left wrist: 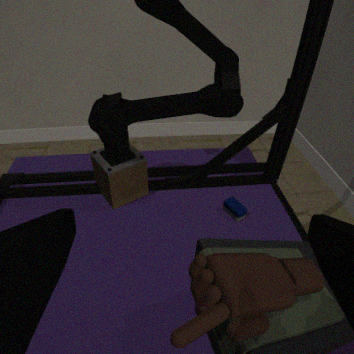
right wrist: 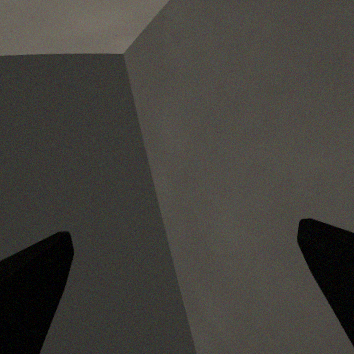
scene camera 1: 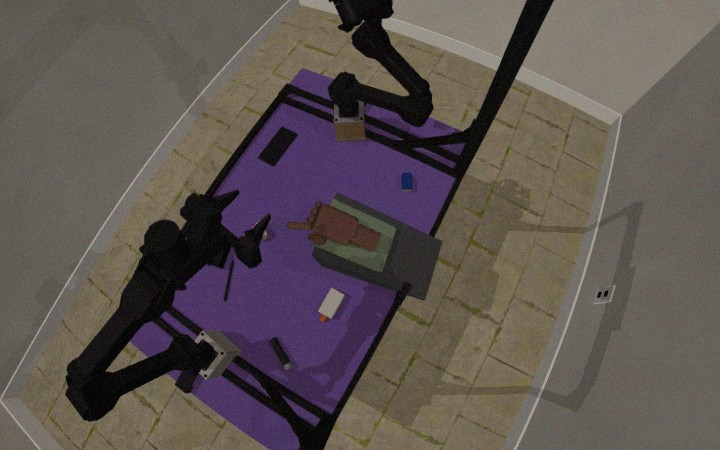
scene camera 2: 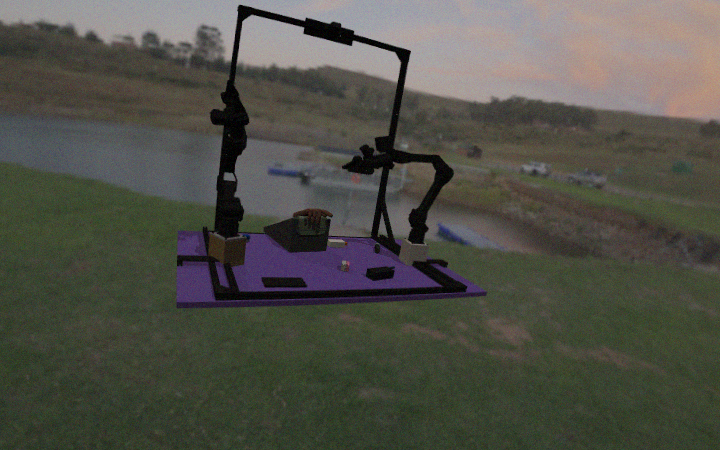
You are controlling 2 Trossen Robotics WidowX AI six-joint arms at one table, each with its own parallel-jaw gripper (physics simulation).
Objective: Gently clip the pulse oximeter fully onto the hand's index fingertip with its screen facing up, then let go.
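Frame: origin at the left arm's base, x ahead, y left, z up, level; metres.
Seen in the pictures: left gripper, fingertip midpoint: (left wrist: pixel 194 223) (scene camera 1: pixel 254 203) (scene camera 2: pixel 344 169); right gripper, fingertip midpoint: (right wrist: pixel 186 236) (scene camera 2: pixel 232 87); left arm's base, origin of the base link: (scene camera 1: pixel 204 354) (scene camera 2: pixel 416 241); right arm's base, origin of the base link: (left wrist: pixel 117 154) (scene camera 1: pixel 348 109) (scene camera 2: pixel 228 234).
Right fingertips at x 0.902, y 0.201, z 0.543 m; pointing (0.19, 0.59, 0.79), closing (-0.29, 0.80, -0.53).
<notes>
Pixels of each thing's top centre, then the offset from my right fingertips to it.
- small whitish thing with a red spot, middle of its top: (scene camera 1: pixel 258 229) (scene camera 2: pixel 346 262) dx -0.522, dy -0.061, dz -0.617 m
- blue-and-white block, middle of its top: (left wrist: pixel 235 203) (scene camera 1: pixel 407 179) dx -0.111, dy -0.349, dz -0.616 m
- white box with an orange tab, middle of its top: (scene camera 1: pixel 329 306) (scene camera 2: pixel 338 240) dx -0.573, dy -0.388, dz -0.621 m
- dark cylinder, middle of its top: (scene camera 1: pixel 279 353) dx -0.774, dy -0.356, dz -0.621 m
- thin black stick, middle of its top: (scene camera 1: pixel 228 279) dx -0.706, dy -0.073, dz -0.639 m
- flat black slab, middle of its top: (scene camera 2: pixel 284 281) (scene camera 1: pixel 277 145) dx -0.245, dy +0.111, dz -0.640 m
The pulse oximeter, a small whitish thing with a red spot (scene camera 1: pixel 265 234) (scene camera 2: pixel 345 265), lies on the purple table, partly hidden by a left finger in scene camera 1. The brown hand (scene camera 1: pixel 339 225) (scene camera 2: pixel 313 213) (left wrist: pixel 250 280) rests on a green pad on a dark wedge (scene camera 1: pixel 416 260) (scene camera 2: pixel 305 241). Its bare index finger (scene camera 1: pixel 298 225) (left wrist: pixel 200 325) sticks out past the wedge. My left gripper (scene camera 1: pixel 252 204) (scene camera 2: pixel 346 166) (left wrist: pixel 194 223) is open and empty, high above the table. My right gripper (right wrist: pixel 186 236) is open and empty, facing the walls, away from the table.
A blue-and-white block (scene camera 1: pixel 406 180) (left wrist: pixel 235 207) lies beyond the hand. A white box with an orange tab (scene camera 1: pixel 331 303) (scene camera 2: pixel 336 243), a dark cylinder (scene camera 1: pixel 279 351), a thin black stick (scene camera 1: pixel 228 281) and a flat black slab (scene camera 1: pixel 277 145) (scene camera 2: pixel 284 282) also lie there. Black frame bars edge the table.
</notes>
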